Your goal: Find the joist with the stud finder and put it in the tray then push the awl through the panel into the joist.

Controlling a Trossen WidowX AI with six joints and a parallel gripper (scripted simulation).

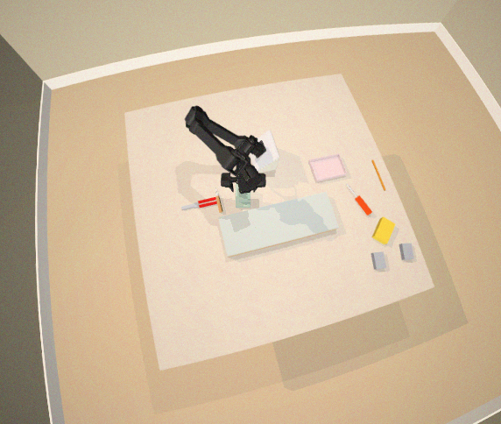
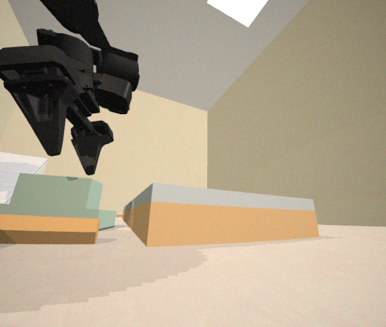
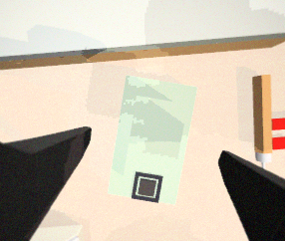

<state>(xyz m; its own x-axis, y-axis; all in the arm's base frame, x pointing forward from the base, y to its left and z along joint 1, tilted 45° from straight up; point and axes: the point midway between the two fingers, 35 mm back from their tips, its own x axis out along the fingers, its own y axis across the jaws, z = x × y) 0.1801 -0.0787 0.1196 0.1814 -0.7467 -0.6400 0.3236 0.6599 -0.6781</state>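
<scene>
The stud finder lies 20 mm behind my gripper tip, 10 mm to the left of it and 30 mm below it. Also, from my gripper tip: yellow block (370 mm ahead, 580 mm to the left, 60 mm below); then pink tray (20 mm behind, 450 mm to the left, 60 mm below); then thin orange stick (100 mm ahead, 710 mm to the left, 70 mm below).
</scene>
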